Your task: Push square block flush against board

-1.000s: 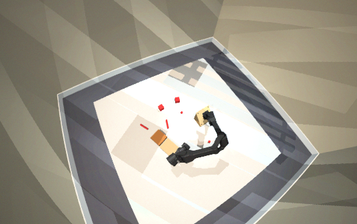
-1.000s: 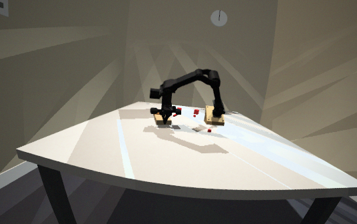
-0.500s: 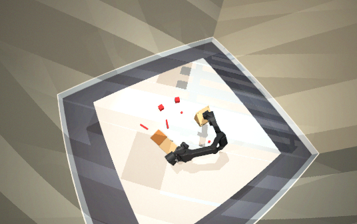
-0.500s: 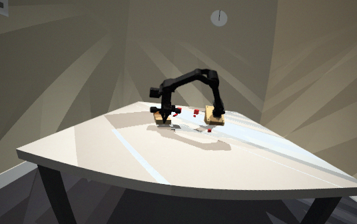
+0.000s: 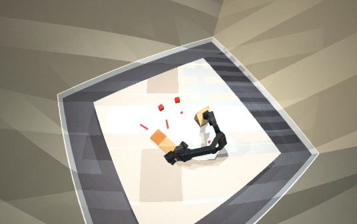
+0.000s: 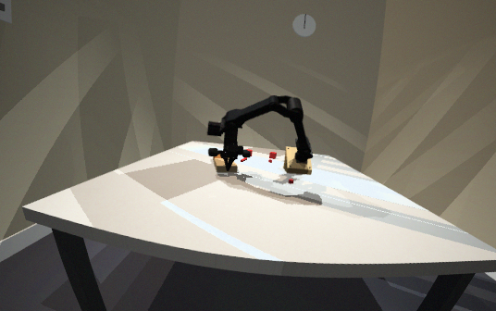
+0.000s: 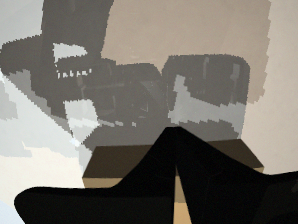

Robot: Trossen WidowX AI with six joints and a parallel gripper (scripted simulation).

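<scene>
The tan board is 2 cm ahead of my gripper tip and 8 cm to the right of it. Round my gripper tip: orange square block: 5 cm ahead, 20 cm to the right.
</scene>
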